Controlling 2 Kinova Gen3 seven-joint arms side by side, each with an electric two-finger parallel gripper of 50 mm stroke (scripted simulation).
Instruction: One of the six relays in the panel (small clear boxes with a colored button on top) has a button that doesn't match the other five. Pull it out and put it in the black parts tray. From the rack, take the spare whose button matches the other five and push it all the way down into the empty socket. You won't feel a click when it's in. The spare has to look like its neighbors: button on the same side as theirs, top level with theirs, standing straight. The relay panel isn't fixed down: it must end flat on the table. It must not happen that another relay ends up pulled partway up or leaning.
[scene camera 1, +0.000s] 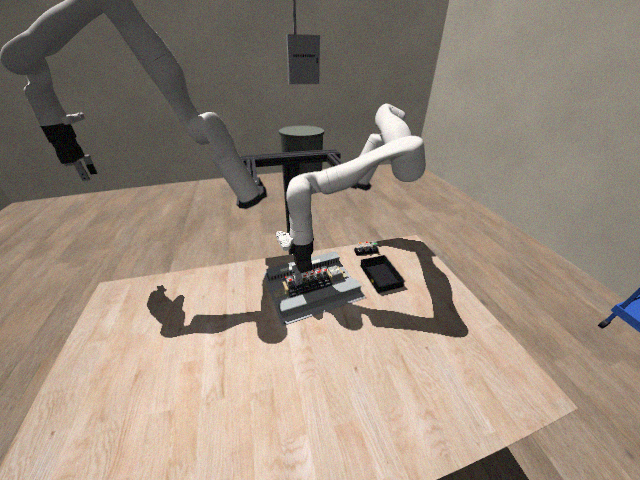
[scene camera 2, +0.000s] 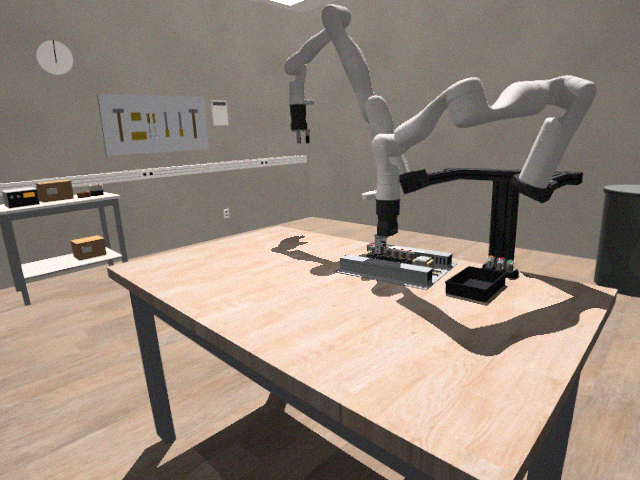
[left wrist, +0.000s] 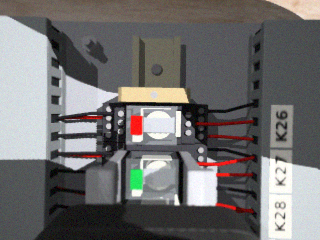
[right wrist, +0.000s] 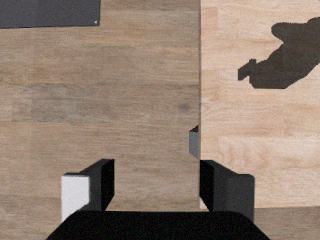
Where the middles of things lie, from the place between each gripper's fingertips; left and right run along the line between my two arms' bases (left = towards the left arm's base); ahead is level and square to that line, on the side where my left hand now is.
My left hand (scene camera 2: 380, 252) is 60 mm to the right of the relay panel (scene camera 1: 313, 298) and 40 mm above it. Also, from my left hand: black parts tray (scene camera 2: 473, 276) 340 mm to the left, 50 mm below, 50 mm ahead.
Now: right hand (scene camera 1: 90, 177) 35 cm short of the relay panel, 69 cm to the right of it and 40 cm above it. Round my right hand: black parts tray: 40 cm ahead, 96 cm to the left, 41 cm below.
